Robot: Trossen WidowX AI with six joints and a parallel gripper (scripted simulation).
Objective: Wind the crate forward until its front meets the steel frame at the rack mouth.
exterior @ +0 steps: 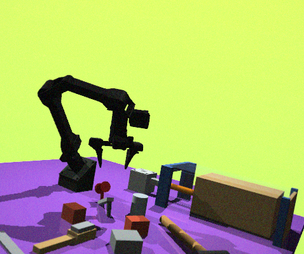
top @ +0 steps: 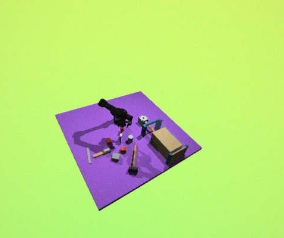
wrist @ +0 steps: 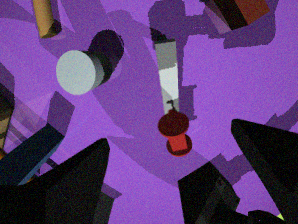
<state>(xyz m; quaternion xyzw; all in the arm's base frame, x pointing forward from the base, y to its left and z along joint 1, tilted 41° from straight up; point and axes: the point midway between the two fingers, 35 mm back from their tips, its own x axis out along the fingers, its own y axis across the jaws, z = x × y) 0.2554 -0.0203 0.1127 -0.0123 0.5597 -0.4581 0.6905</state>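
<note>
My gripper tip is 10 mm past the winch handle, 10 mm to the left of it and 110 mm above it. Round my gripper tip: red knob (50 mm behind, 20 mm to the left, 100 mm below); wooden brush (110 mm ahead, 300 mm to the right, 130 mm below); grey block (230 mm ahead, 200 mm to the right, 130 mm below).
</note>
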